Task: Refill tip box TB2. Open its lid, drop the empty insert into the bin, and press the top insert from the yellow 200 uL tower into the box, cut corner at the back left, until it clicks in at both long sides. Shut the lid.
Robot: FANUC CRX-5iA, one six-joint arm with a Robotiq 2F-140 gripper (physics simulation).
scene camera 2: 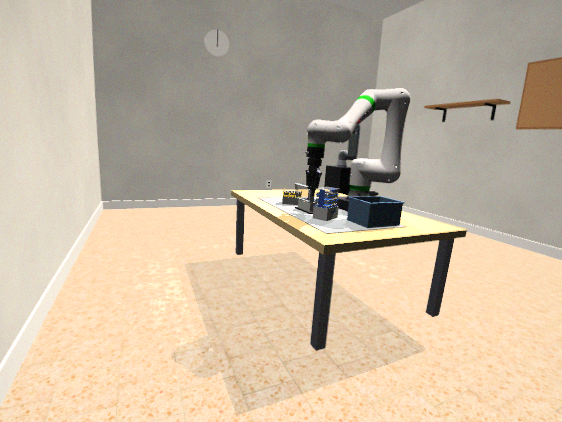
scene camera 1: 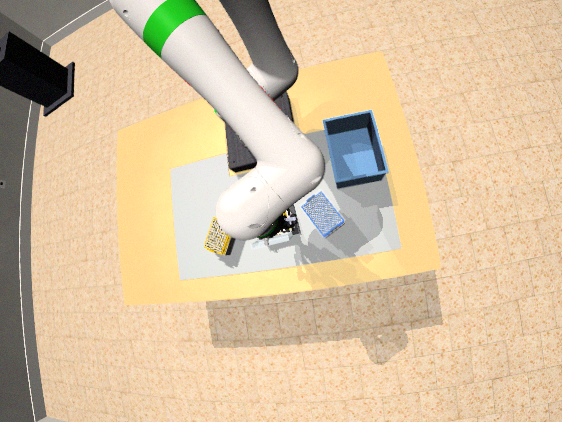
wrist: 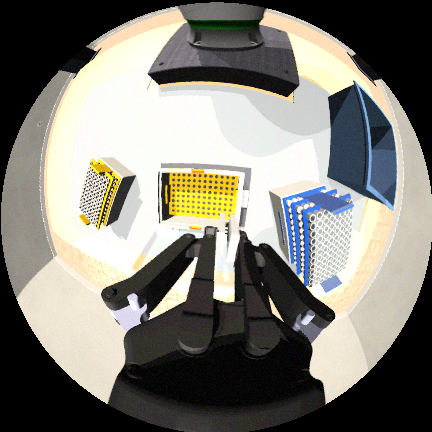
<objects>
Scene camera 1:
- blue bin: 356, 152
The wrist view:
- my gripper: 225, 223
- lid: 160, 238, gripped by my gripper
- yellow insert: 196, 194, on a tip box TB2
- blue bin: 362, 156
</objects>
